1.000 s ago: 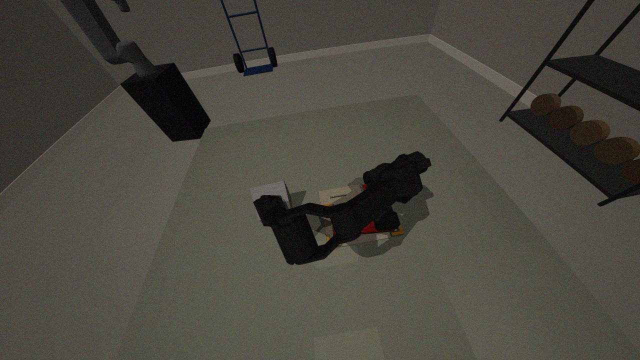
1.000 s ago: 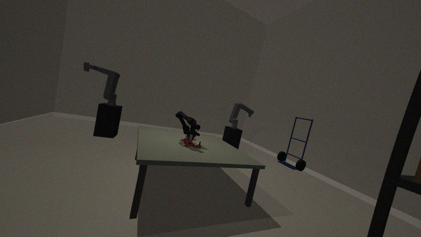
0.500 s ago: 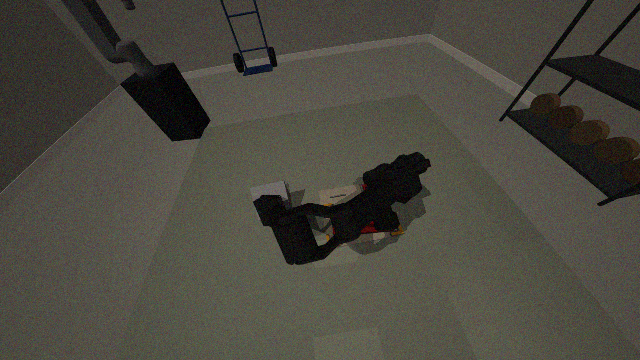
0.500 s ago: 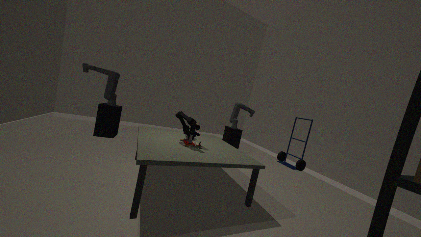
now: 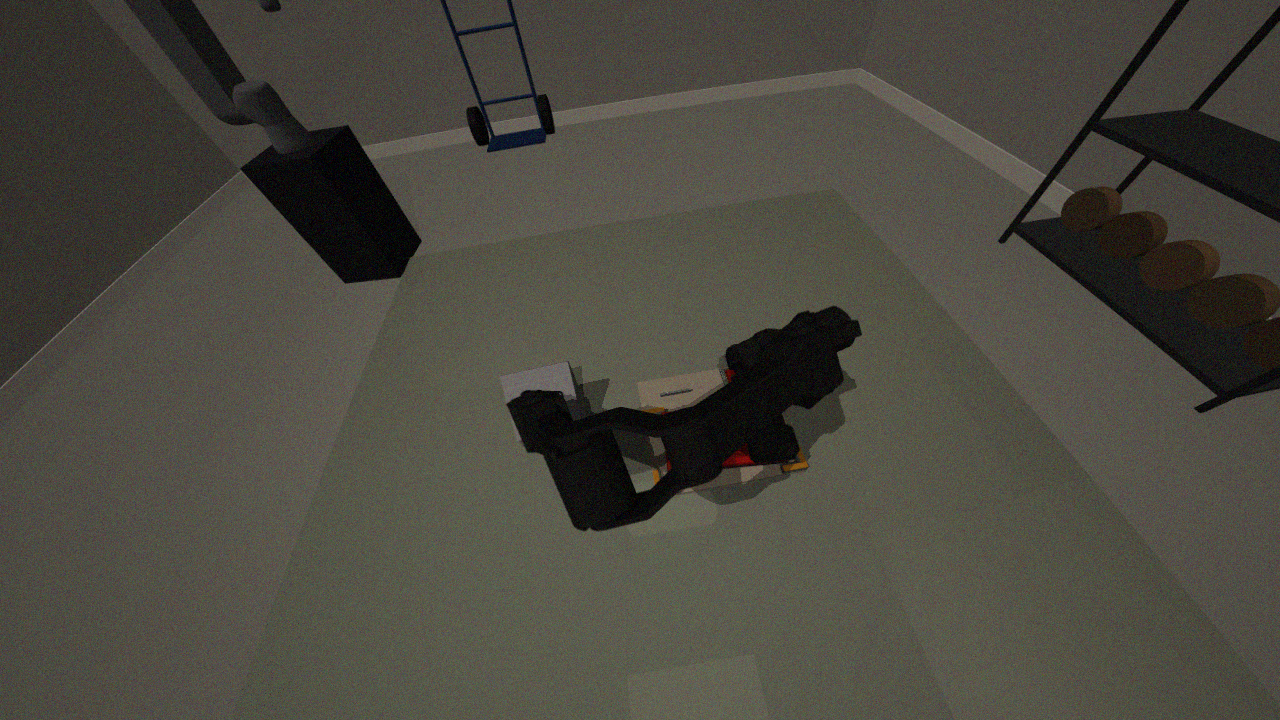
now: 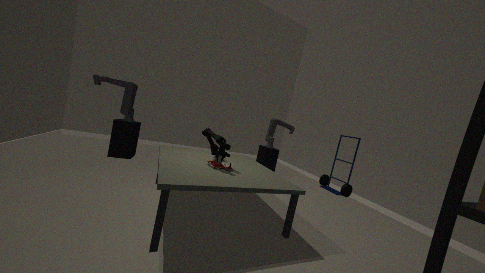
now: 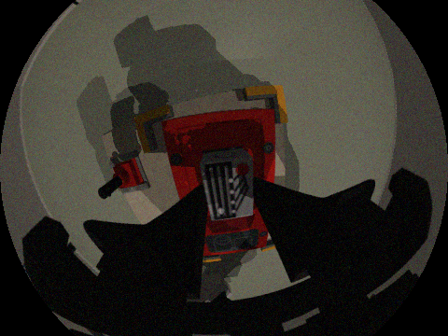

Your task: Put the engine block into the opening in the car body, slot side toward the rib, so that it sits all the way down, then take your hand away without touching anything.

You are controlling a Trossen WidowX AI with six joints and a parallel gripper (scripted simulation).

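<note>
The grey ribbed engine block lies 10 mm below my gripper tip.
</note>
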